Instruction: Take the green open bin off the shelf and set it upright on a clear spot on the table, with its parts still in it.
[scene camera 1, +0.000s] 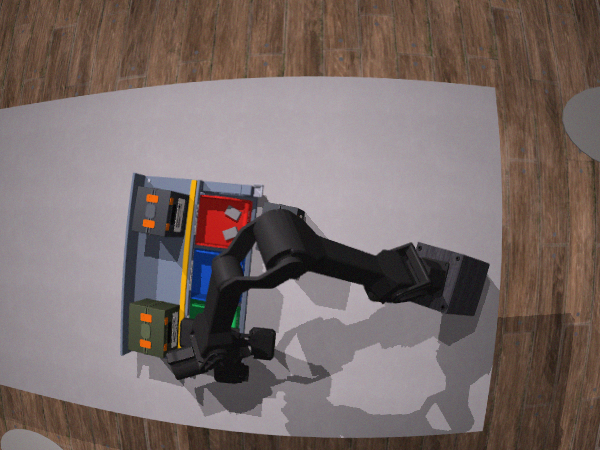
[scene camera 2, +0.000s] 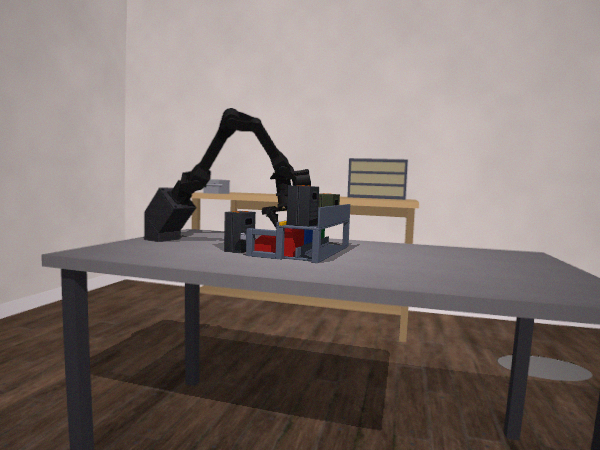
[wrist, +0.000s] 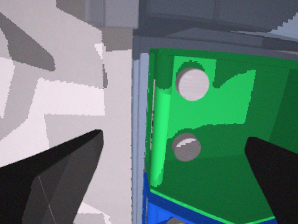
Observation:
In view: the gripper (scene camera 1: 228, 331), a green open bin (wrist: 244, 99), a red bin (scene camera 1: 212, 221) and a blue bin (scene camera 1: 202, 262).
The red bin also shows in scene camera 2 (scene camera 2: 294, 238). The gripper also shows in the wrist view (wrist: 176, 140). The wrist view misses the red bin: it is out of frame.

